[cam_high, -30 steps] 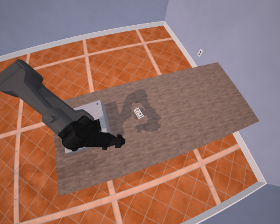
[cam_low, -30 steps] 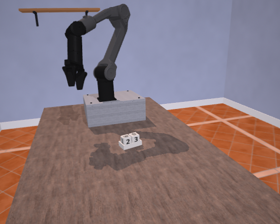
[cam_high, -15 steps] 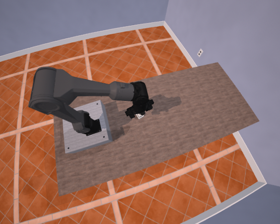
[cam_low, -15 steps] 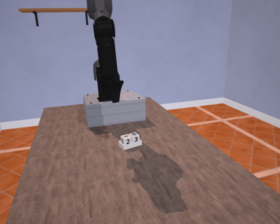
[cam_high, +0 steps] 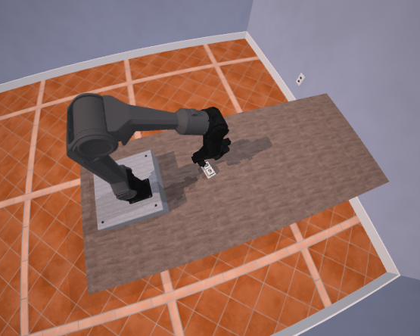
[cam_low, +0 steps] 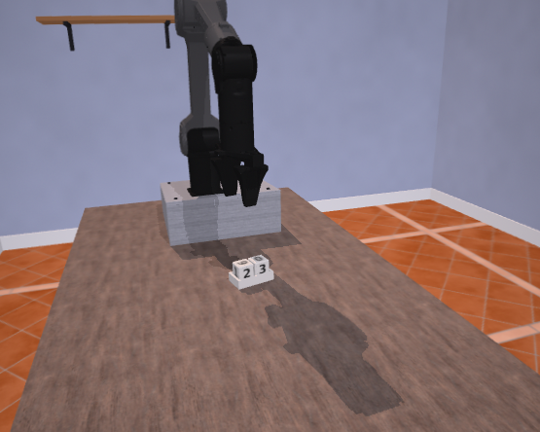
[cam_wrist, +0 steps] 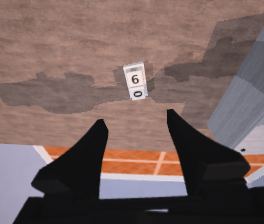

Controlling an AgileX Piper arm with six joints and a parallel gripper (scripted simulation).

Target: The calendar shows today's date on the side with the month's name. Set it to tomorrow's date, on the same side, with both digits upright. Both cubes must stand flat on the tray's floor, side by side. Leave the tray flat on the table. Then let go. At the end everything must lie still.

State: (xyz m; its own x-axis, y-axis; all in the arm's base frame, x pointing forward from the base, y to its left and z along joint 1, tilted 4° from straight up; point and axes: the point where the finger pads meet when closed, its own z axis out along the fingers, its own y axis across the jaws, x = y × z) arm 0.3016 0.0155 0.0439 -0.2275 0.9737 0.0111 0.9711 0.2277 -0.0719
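The white calendar tray is 16 cm below my hand and 2 cm to the left of it.
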